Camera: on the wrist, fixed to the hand. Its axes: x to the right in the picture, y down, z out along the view.
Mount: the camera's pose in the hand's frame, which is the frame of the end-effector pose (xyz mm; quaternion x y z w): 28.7 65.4 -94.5 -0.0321 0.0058 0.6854 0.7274
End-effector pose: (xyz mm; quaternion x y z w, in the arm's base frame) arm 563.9 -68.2 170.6 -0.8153 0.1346 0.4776 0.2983
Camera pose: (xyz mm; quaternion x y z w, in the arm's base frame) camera 611.5 -175.8 157.1 0.5132 -0.6432 -0.5515 0.1373
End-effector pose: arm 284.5 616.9 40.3 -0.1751 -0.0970 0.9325 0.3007
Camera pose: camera 264.7 588.8 -73.0 0.2089 -0.0213 -0.8803 0.4255
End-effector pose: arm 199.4 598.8 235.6 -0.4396 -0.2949 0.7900 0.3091
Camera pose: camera 255.2 597.1 131.1 0.5364 -0.0632 -0.7746 0.3291
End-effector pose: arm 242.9 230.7 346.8 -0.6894 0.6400 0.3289 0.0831
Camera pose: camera 213.4 145.4 423.5 0.0674 -0.9280 -0.3128 0.1908
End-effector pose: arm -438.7 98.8 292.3 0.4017 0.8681 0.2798 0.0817
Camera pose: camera -449.8 114.5 409.2 -0.8830 -0.3476 -0.2897 0.1245
